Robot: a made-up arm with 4 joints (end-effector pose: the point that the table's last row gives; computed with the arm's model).
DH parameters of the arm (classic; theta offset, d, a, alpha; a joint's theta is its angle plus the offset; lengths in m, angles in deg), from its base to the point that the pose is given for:
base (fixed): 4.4 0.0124 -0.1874 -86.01
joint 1: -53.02 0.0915 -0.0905 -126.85
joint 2: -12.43 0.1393 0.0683 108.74
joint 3: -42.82 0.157 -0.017 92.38
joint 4: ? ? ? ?
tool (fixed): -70.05 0.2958 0 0
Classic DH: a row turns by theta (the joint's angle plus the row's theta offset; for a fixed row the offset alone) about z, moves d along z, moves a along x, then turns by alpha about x.
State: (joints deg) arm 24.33 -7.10 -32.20 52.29
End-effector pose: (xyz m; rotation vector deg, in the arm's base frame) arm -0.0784 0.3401 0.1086 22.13 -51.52 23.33
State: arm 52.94 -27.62 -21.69 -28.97
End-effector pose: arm -0.0048 0.0436 -0.1826 71.51 9.74 -37.47
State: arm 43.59 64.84 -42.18 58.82
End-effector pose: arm -0.0606 0.0935 0.2694 -1.34 -85.63 -28.54
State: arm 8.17 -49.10 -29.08 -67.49
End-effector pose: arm 0.1079 0.0163 -0.2108 102.85 2.45 -28.06
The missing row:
joint 4: -6.61 -0.3865 0.2446 40.89
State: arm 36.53 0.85 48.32 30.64
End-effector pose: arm 0.1081 0.1104 -0.2669 15.47 22.09 -34.81
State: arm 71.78 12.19 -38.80 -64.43
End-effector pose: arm -0.1168 -0.1523 -0.2393 107.36 -20.45 -74.90
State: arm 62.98 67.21 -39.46 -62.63
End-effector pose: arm -0.2116 -0.2899 -0.1077 117.54 -93.87 -56.32
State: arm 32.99 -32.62 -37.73 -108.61
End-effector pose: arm -0.0717 0.0350 -0.4537 130.96 24.81 -79.15
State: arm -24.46 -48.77 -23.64 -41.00
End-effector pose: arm 0.1147 0.0636 0.0759 86.60 -35.35 9.85
